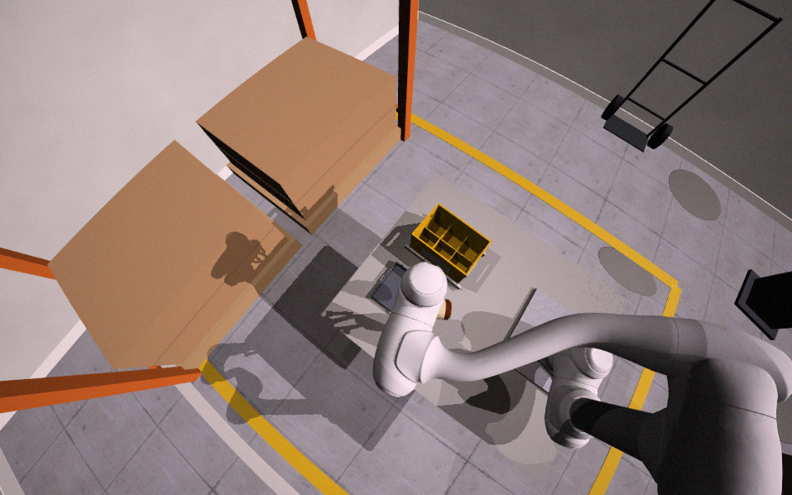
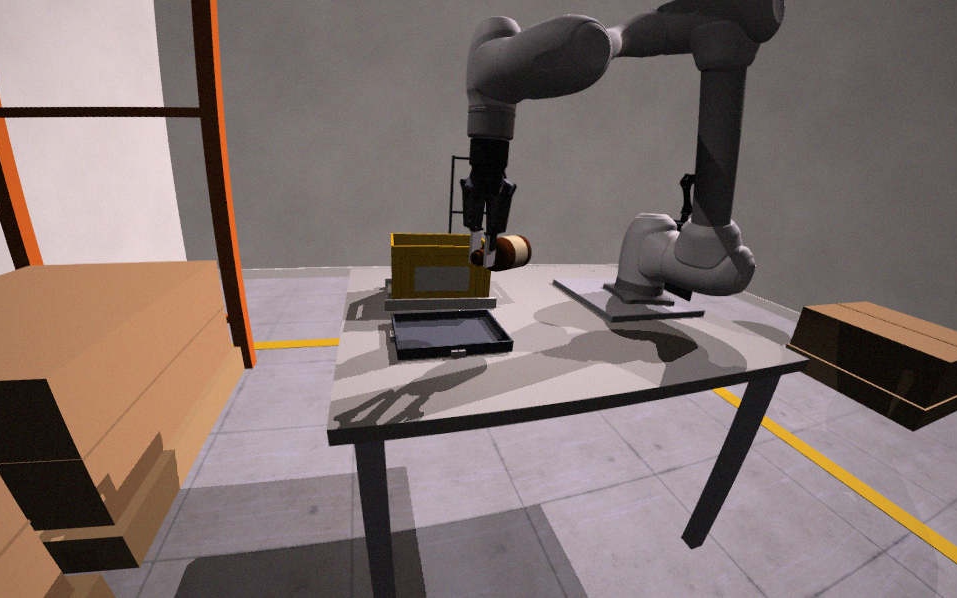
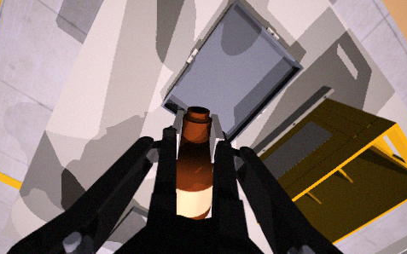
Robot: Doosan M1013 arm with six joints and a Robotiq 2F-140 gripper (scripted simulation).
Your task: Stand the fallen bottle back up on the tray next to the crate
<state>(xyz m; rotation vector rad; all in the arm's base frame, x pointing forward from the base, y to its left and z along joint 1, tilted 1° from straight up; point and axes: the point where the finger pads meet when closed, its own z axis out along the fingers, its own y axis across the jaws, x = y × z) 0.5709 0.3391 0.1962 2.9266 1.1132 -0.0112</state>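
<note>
My hand is 40 mm to the left of the brown bottle, 40 mm past it and 20 mm above it. Round my hand: dark grey tray (210 mm below, 60 mm ahead, 40 mm to the right); then yellow crate (310 mm to the right, 140 mm below, 90 mm ahead).
</note>
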